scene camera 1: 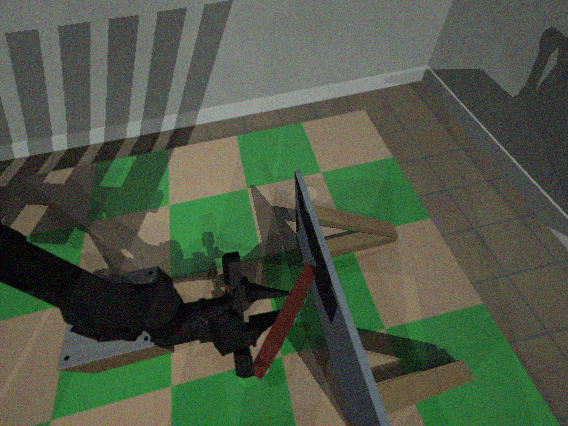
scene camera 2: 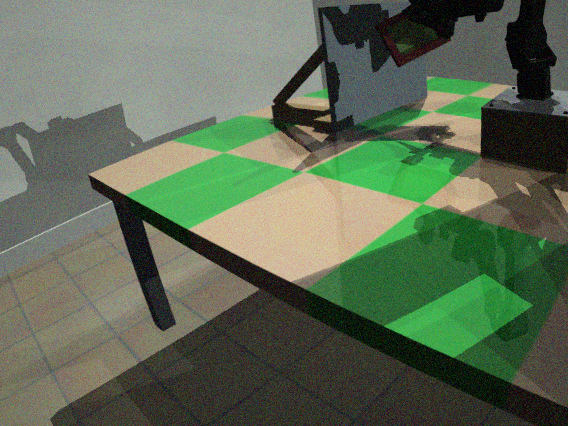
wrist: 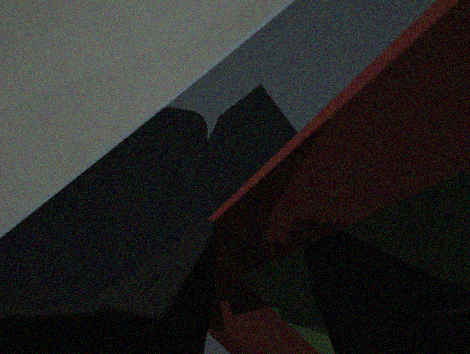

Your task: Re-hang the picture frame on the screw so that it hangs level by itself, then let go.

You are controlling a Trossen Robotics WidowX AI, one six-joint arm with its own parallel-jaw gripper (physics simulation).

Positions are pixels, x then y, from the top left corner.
Labels:
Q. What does the gripper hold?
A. A red picture frame.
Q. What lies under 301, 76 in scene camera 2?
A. A wooden brace.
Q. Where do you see a red picture frame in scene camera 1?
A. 279, 330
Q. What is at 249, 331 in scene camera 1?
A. The gripper.

